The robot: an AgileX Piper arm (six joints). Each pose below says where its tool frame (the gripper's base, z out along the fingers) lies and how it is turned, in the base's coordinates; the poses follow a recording.
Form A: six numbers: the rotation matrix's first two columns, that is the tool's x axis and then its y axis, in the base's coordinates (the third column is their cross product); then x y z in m.
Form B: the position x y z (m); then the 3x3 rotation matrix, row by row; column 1 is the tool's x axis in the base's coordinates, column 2 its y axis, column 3 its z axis. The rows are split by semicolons. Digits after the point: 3 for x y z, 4 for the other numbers.
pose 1, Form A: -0.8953 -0.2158 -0.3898 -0.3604 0.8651 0.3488 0.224 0.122 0.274
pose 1, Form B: 0.224 0.122 0.274; -0.8953 -0.3604 0.2619; -0.2158 0.8651 0.4528; -0.3898 0.3488 -0.8523
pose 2, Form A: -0.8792 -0.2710 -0.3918 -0.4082 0.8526 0.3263 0.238 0.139 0.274
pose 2, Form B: 0.238 0.139 0.274; -0.8792 -0.4082 0.2456; -0.2710 0.8526 0.4468; -0.3918 0.3263 -0.8602
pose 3, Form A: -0.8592 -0.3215 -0.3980 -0.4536 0.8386 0.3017 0.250 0.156 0.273
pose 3, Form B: 0.250 0.156 0.273; -0.8592 -0.4536 0.2368; -0.3215 0.8386 0.4398; -0.3980 0.3017 -0.8664
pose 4, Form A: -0.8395 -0.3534 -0.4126 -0.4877 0.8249 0.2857 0.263 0.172 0.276
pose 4, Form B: 0.263 0.172 0.276; -0.8395 -0.4877 0.2394; -0.3534 0.8249 0.4411; -0.4126 0.2857 -0.8649
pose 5, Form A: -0.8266 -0.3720 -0.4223 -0.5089 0.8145 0.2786 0.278 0.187 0.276
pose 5, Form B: 0.278 0.187 0.276; -0.8266 -0.5089 0.2403; -0.3720 0.8145 0.4452; -0.4223 0.2786 -0.8626
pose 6, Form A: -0.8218 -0.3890 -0.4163 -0.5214 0.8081 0.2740 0.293 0.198 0.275
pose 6, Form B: 0.293 0.198 0.275; -0.8218 -0.5214 0.2298; -0.3890 0.8081 0.4422; -0.4163 0.2740 -0.8669
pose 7, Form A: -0.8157 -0.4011 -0.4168 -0.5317 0.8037 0.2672 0.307 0.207 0.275
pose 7, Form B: 0.307 0.207 0.275; -0.8157 -0.5317 0.2278; -0.4011 0.8037 0.4396; -0.4168 0.2672 -0.8688
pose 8, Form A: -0.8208 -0.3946 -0.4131 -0.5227 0.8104 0.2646 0.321 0.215 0.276
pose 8, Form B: 0.321 0.215 0.276; -0.8208 -0.5227 0.2304; -0.3946 0.8104 0.4331; -0.4131 0.2646 -0.8714
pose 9, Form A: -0.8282 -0.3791 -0.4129 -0.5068 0.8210 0.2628 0.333 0.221 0.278
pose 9, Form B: 0.333 0.221 0.278; -0.8282 -0.5068 0.2394; -0.3791 0.8210 0.4269; -0.4129 0.2628 -0.8721
